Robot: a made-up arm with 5 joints. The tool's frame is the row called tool.
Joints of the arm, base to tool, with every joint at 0 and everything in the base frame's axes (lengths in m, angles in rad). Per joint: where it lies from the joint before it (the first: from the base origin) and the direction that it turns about. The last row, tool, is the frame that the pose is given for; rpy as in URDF.
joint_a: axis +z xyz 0 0 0.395
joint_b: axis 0 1 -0.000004 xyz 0 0 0
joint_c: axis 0 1 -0.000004 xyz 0.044 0 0.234
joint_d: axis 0 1 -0.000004 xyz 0.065 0 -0.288
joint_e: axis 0 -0.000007 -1 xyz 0.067 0 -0.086
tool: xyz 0 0 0 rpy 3.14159 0 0
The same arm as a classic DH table. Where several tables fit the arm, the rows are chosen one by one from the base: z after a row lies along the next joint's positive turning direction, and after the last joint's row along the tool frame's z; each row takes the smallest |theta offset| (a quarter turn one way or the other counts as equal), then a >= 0, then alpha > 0; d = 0 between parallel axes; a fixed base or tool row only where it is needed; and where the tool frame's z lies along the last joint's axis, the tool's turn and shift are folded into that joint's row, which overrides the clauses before.
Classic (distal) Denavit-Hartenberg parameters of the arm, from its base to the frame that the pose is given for. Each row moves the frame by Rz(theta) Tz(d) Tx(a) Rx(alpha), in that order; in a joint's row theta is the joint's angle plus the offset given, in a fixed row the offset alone. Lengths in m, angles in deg.
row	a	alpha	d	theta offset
joint_a	0.0000	-90.00	0.3950	0.00
joint_b	0.2381	0.00	0.0000	-79.35
joint_c	-0.2952	0.00	0.0000	-23.37
joint_d	-0.0670	90.00	0.0000	-77.28
joint_e	0.0000	0.00	0.0860	180.00

